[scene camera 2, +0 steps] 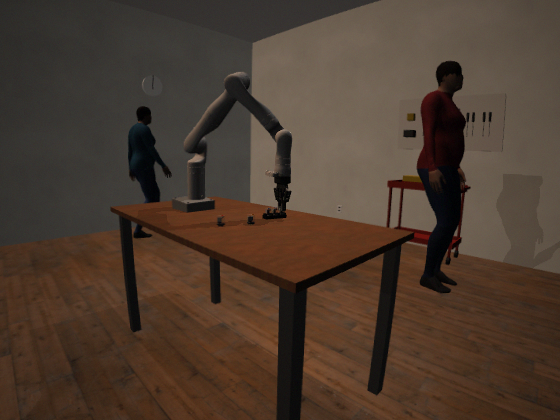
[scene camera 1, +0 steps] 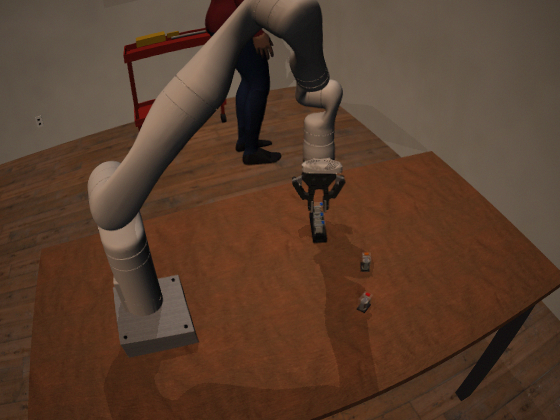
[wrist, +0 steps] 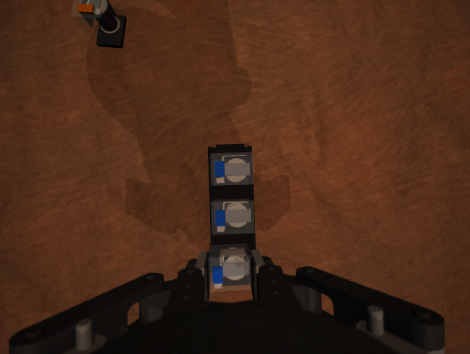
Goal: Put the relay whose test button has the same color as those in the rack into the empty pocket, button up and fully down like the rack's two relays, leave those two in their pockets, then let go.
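Places are measured from the arm's base along level axes (x right, y ahead, z up), in metres.
Pixels of known places: gripper, fingertip midpoint: (scene camera 2: 281, 210) (scene camera 1: 318, 210) (wrist: 229, 264); arm's base, origin of the base link: (scene camera 2: 196, 198) (scene camera 1: 143, 299).
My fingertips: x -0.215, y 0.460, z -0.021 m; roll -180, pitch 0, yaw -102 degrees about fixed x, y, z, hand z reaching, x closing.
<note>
Ahead of a thing's pixels: the offset from my fingertips to its middle. Level surfaces: height alone.
My gripper (scene camera 1: 319, 205) (wrist: 229, 264) is shut on the blue-button relay @(dx +0.001, dy +0.000, dz +0.000 m) (scene camera 1: 318, 208) (wrist: 234, 270), button up, at the end pocket of the black rack @(dx +0.033, dy -0.011, dz -0.021 m) (scene camera 1: 320, 239) (scene camera 2: 274, 216) (wrist: 231, 192). The held relay looks lined up with the rack's row and a little higher than the two seated relays. Its base and the pocket under it are hidden. The middle relay @(dx +0.033, dy -0.010, dz -0.005 m) (wrist: 236, 216) and the far relay @(dx +0.064, dy -0.017, dz -0.005 m) (wrist: 236, 169) sit in their pockets, each with a blue button. In scene camera 2 the gripper (scene camera 2: 282, 207) is at the rack's end, too small to show the relay's depth.
An orange-button relay @(dx +0.205, dy +0.052, dz -0.010 m) (scene camera 1: 365, 262) (scene camera 2: 250, 219) (wrist: 111, 32) and a red-button relay @(dx +0.318, dy +0.004, dz -0.010 m) (scene camera 1: 364, 302) (scene camera 2: 220, 220) stand apart on the table @(dz -0.032 m) (scene camera 1: 250, 310) (scene camera 2: 300, 245). A person in red (scene camera 1: 252, 95) (scene camera 2: 442, 135) stands beyond the table, near a red cart (scene camera 1: 131, 90) (scene camera 2: 389, 207).
</note>
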